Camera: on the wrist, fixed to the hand. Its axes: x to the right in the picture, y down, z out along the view.
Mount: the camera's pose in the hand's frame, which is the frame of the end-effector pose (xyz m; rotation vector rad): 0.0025 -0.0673 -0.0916 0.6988 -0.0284 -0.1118
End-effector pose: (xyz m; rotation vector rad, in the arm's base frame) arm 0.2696 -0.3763 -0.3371 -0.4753 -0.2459 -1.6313
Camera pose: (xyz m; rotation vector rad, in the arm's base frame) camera 0.1885 -0.4097 -0.4095 0.0525 -0.8387 -1.5264
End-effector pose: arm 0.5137 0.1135 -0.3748 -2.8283 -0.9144 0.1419
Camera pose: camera 0.4901 0.1570 -0.2725 -2.1316 -0.8195 0.3996
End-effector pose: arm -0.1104 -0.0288 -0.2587 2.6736 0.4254 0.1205
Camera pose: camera -0.1403 0.0665 -0.2045 -2.8257 -0.6076 0.1074
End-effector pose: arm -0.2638 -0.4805 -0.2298 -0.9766 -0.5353 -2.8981
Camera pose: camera -0.3286 -0.4476 -0.3172 -0.8785 -1.4986 -2.4442
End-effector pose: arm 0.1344 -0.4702 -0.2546 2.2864 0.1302 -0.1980
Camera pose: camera 0.1354 -0.3569 -0.2447 2.9715 0.1974 -0.3805
